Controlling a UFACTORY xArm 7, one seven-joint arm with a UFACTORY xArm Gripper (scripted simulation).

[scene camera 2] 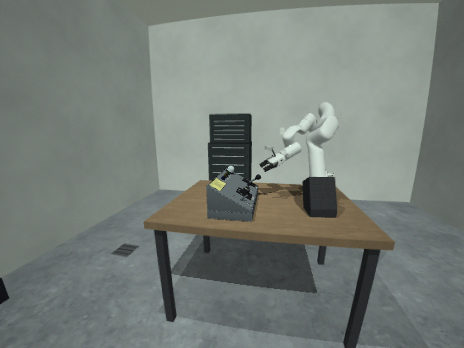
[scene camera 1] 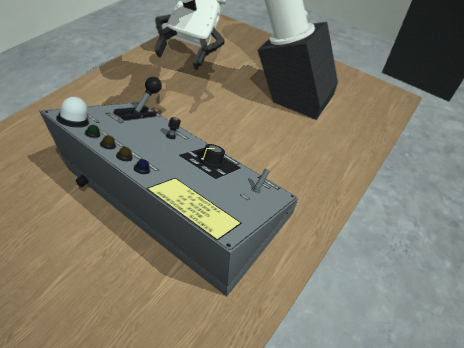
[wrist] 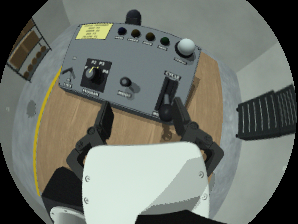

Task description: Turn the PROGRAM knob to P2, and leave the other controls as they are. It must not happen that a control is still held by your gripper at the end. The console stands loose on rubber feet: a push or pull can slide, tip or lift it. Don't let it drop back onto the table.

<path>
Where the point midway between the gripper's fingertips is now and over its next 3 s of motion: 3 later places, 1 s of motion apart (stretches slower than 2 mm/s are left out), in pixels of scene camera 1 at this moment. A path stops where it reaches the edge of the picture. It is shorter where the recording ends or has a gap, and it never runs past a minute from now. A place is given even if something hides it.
My gripper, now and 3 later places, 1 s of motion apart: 176,60; 176,60; 182,74; 216,88
</path>
